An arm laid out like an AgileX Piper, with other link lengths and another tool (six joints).
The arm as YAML. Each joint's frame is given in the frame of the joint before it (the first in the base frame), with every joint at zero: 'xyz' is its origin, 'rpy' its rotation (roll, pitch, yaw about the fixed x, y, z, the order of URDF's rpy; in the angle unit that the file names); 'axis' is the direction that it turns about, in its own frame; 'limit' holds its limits. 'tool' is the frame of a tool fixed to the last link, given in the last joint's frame.
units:
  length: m
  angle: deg
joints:
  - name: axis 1
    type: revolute
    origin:
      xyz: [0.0, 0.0, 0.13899]
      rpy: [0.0, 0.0, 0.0]
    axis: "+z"
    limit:
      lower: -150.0
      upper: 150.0
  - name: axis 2
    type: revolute
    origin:
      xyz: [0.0, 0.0, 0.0]
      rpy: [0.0, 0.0, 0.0]
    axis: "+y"
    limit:
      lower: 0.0
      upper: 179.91
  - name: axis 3
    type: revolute
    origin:
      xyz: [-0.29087, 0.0, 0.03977]
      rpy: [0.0, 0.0, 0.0]
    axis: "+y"
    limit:
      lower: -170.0
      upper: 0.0
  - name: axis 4
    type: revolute
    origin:
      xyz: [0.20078, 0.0, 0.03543]
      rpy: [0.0, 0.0, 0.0]
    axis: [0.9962, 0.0, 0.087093]
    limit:
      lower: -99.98
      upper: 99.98
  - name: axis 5
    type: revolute
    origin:
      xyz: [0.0, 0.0, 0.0]
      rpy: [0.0, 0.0, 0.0]
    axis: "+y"
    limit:
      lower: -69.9
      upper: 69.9
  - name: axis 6
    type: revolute
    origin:
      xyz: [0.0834, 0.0, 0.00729]
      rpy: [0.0, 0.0, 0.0]
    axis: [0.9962, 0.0, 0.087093]
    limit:
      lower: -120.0
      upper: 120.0
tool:
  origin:
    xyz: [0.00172, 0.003, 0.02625]
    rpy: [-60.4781, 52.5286, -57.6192]
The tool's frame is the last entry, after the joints.
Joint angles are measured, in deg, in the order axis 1, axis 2, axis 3, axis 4, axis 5, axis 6. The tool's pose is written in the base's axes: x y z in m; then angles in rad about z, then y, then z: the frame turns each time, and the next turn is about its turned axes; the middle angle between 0 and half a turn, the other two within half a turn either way. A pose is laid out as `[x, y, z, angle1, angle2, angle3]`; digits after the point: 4 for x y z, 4 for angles.
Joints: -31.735, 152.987, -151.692, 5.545, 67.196, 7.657
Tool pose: [0.4637, -0.2793, 0.2000, -0.2754, 2.4151, -0.1452]
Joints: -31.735, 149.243, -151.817, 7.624, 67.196, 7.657
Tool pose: [0.4607, -0.2744, 0.2361, -0.2557, 2.3401, -0.1229]
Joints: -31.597, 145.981, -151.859, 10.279, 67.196, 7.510
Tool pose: [0.4575, -0.2671, 0.2671, -0.2218, 2.2712, -0.0902]
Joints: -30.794, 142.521, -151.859, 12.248, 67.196, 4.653
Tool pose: [0.4555, -0.2530, 0.2996, -0.1754, 2.2043, -0.1143]
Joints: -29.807, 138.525, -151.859, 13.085, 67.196, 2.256
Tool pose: [0.4498, -0.2370, 0.3359, -0.1493, 2.1356, -0.1619]
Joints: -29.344, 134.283, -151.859, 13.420, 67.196, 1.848
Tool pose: [0.4380, -0.2250, 0.3731, -0.1497, 2.0648, -0.1926]
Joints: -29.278, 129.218, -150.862, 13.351, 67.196, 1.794
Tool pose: [0.4197, -0.2141, 0.4111, -0.1616, 1.9987, -0.2222]
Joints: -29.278, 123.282, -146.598, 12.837, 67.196, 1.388
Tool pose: [0.3985, -0.2028, 0.4396, -0.1714, 1.9744, -0.2472]
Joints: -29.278, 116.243, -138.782, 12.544, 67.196, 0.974
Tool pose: [0.3744, -0.1895, 0.4580, -0.1718, 1.9891, -0.2531]
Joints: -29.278, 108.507, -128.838, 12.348, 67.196, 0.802
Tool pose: [0.3469, -0.1742, 0.4680, -0.1678, 2.0266, -0.2446]
